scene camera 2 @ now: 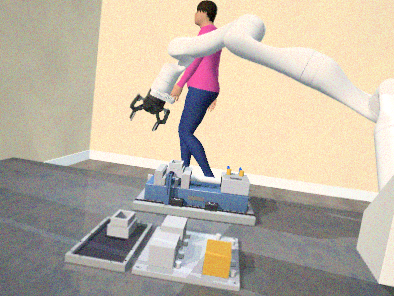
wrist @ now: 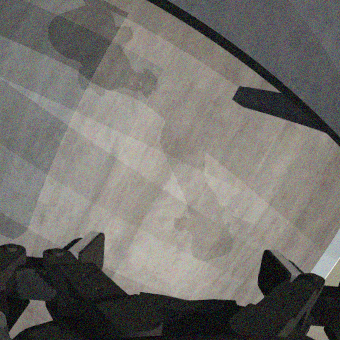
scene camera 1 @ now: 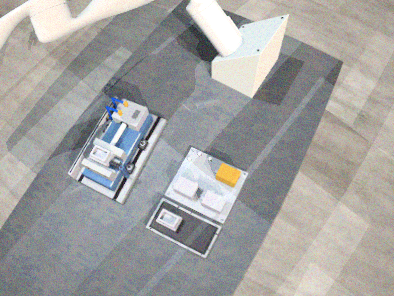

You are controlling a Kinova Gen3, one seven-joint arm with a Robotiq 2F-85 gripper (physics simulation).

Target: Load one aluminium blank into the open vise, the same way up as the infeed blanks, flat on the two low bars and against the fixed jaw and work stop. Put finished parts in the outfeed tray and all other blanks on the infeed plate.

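Observation:
The vise has a blue body. A light part with a pocket in its top sits between the jaws; whether they clamp it, I cannot tell. Two plain light-grey blanks stand on the infeed plate. A pocketed part stands pocket up at one end of the outfeed tray. My gripper is open and empty, high above and left of the vise in scene camera 2.
An orange block stands on the infeed plate near small pegs. A grey housing with blue and orange fittings rises at the vise's end. The robot's base stands beyond. A person in pink is behind the vise.

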